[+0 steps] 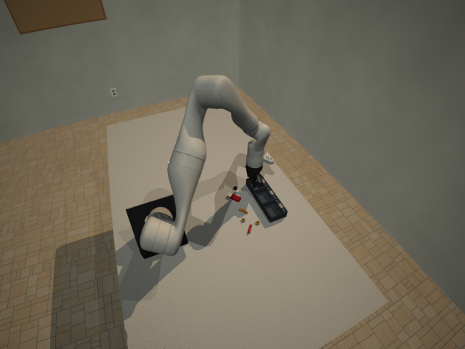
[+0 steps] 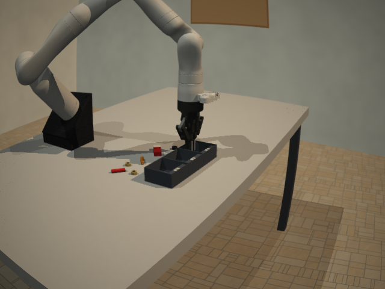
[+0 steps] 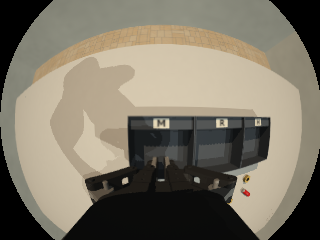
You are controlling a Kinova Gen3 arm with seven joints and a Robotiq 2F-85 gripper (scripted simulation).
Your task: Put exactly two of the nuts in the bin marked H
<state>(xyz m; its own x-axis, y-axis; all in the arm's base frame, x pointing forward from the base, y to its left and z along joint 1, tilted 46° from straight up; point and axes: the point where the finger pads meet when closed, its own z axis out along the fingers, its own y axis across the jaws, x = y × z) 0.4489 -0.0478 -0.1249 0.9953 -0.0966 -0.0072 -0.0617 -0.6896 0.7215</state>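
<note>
The black piece lies 7 cm behind my hand, 4 cm to the left of it and 3 cm below it. Also, from my hand: black three-compartment bin row (9 cm to the right, 2 cm below, 2 cm ahead); orange cylinder (11 cm behind, 10 cm to the right, 3 cm below); red block (11 cm behind, 3 cm below).
</note>
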